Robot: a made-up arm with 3 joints.
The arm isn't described. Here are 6 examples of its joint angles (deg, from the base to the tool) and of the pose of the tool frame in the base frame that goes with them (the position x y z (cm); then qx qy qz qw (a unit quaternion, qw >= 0)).
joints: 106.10 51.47 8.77
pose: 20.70 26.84 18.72 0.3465 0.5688 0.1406 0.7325
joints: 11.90 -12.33 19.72
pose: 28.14 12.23 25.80 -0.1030 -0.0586 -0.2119 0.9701
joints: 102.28 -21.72 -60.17
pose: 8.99 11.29 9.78 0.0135 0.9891 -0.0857 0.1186
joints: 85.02 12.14 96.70
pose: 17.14 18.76 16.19 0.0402 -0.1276 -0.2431 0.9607
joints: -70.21 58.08 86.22
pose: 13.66 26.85 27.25 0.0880 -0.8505 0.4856 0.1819
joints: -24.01 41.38 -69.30
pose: 23.68 28.81 30.57 -0.4207 0.2643 0.1856 0.8478
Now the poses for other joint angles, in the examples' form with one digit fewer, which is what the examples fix.
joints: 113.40 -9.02 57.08
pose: 11.3 15.1 13.9 -0.113 0.476 -0.197 0.849
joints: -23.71 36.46 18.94
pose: 21.1 25.9 32.7 -0.110 -0.412 0.222 0.877
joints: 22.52 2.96 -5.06
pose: 29.3 16.2 23.2 -0.079 0.216 -0.060 0.971
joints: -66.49 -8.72 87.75
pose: 17.9 16.6 36.4 0.020 -0.972 -0.077 0.221
